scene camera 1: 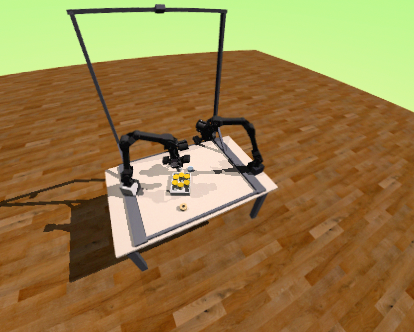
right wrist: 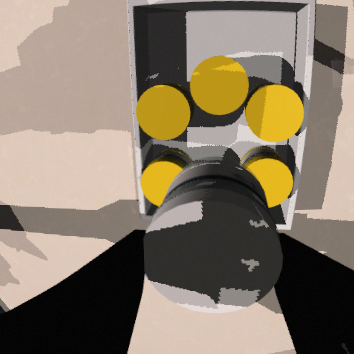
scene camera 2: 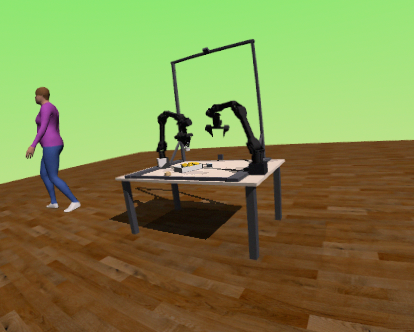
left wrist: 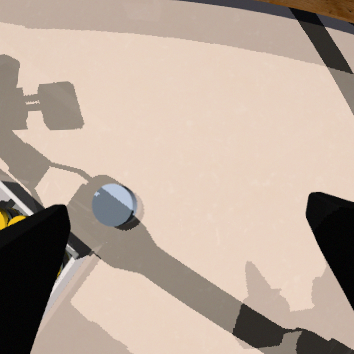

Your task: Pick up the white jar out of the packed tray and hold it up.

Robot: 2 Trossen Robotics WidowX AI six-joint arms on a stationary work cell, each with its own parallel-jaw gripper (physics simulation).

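Where they show: left gripper, between the fingertips: [scene camera 1: 200,143] [scene camera 2: 218,137] [left wrist: 189,210]; right gripper, between the fingertips: [scene camera 1: 179,167] [right wrist: 208,243] [scene camera 2: 187,147]; left arm's base, origin of its link: [scene camera 1: 256,164] [scene camera 2: 257,162]; right arm's base, origin of its link: [scene camera 1: 128,183] [scene camera 2: 162,157].
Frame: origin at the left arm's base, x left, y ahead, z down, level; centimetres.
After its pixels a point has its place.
My right gripper [scene camera 1: 176,161] @[y 61.7, x -15.5, z -11.1 cm] [scene camera 2: 185,142] @[y 61.7, x -15.5, z -11.1 cm] [right wrist: 208,243] @[y 61.7, x -15.5, z -11.1 cm] is shut on the white jar [scene camera 2: 188,149] @[y 60.1, x -14.3, z -9.4 cm] [right wrist: 212,260] @[y 62.0, x -15.4, z -12.4 cm]. It holds the jar above the near end of the packed tray in the right wrist view, clear of the tray. The jar is mostly in shadow there. The grey-white tray [scene camera 1: 180,193] @[y 66.4, x -5.2, z 4.4 cm] [scene camera 2: 189,169] @[y 57.3, x -7.9, z 5.6 cm] [right wrist: 132,75] @[y 57.7, x -7.6, z 3.3 cm] stands on the table and holds several jars with yellow lids [scene camera 1: 181,185] @[y 63.3, x -10.2, z 2.5 cm] [right wrist: 219,85] @[y 63.6, x -11.6, z 2.5 cm]. My left gripper [scene camera 1: 202,140] @[y 38.8, x -27.2, z -16.7 cm] [scene camera 2: 217,133] @[y 38.8, x -27.2, z -16.7 cm] [left wrist: 189,210] @[y 38.8, x -27.2, z -16.7 cm] is open and empty, high above the table.
A round pale blue object [scene camera 1: 190,169] @[y 49.4, x -24.0, z 4.7 cm] [left wrist: 112,205] @[y 48.6, x -25.5, z 4.7 cm] lies beside the tray. A small tan ring-like object [scene camera 1: 180,208] @[y 71.3, x 6.0, z 4.9 cm] [scene camera 2: 167,174] @[y 67.6, x 7.4, z 6.1 cm] lies near the table's front edge. Dark rails [scene camera 1: 135,220] @[y 100.7, x 0.7, z 5.1 cm] run along the table, and a tall frame [scene camera 1: 220,65] @[y 9.7, x -51.6, z -63.4 cm] stands behind the arms.
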